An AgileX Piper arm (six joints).
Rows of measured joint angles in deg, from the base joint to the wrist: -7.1 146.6 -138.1 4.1 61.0 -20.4; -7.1 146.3 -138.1 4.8 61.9 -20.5; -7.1 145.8 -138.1 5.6 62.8 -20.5; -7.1 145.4 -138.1 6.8 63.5 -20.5; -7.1 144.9 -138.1 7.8 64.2 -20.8; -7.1 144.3 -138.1 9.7 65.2 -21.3; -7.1 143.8 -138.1 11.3 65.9 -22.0; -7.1 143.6 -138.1 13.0 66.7 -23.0; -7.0 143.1 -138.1 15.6 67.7 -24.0; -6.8 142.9 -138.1 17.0 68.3 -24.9; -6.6 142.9 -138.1 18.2 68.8 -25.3; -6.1 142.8 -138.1 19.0 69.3 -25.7; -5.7 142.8 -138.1 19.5 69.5 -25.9; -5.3 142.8 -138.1 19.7 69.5 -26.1; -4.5 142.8 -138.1 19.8 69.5 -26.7; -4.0 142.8 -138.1 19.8 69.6 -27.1; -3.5 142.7 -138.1 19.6 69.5 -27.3
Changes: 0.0 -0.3 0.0 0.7 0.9 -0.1; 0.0 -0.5 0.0 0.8 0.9 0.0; 0.0 -0.4 0.0 1.2 0.7 0.0; 0.0 -0.5 0.0 1.0 0.7 -0.3; 0.0 -0.6 0.0 1.9 1.0 -0.5; 0.0 -0.5 0.0 1.6 0.7 -0.7; 0.0 -0.2 0.0 1.7 0.8 -1.0; 0.1 -0.5 0.0 2.6 1.0 -1.0; 0.2 -0.2 0.0 1.4 0.6 -0.9; 0.2 0.0 0.0 1.2 0.5 -0.4; 0.5 -0.1 0.0 0.8 0.5 -0.4; 0.4 0.0 0.0 0.5 0.2 -0.2; 0.4 0.0 0.0 0.2 0.0 -0.2; 0.8 0.0 0.0 0.1 0.0 -0.6; 0.5 0.0 0.0 0.0 0.1 -0.4; 0.5 -0.1 0.0 -0.2 -0.1 -0.2
